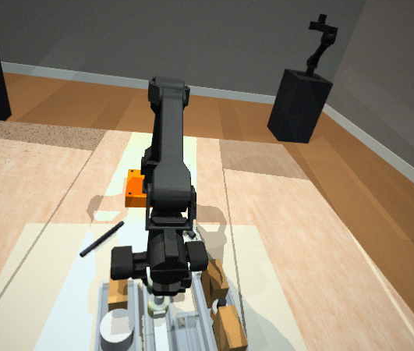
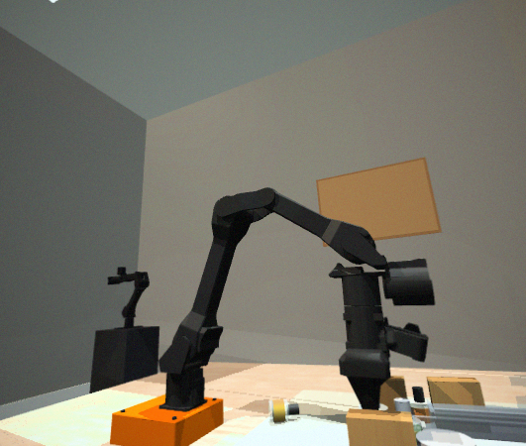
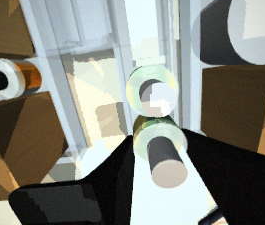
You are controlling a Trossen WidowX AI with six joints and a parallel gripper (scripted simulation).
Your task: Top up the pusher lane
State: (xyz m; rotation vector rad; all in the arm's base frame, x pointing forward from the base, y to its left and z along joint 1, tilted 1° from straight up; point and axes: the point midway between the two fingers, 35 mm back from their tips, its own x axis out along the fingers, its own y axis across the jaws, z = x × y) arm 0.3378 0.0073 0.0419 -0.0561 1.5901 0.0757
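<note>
Right now my gripper tip is 90 mm short of the grey cylinder, 70 mm to the left of it and 20 mm above it. The rest, counted from my gripper tip: black rod: 160 mm behind, 130 mm to the right, 40 mm below.
</note>
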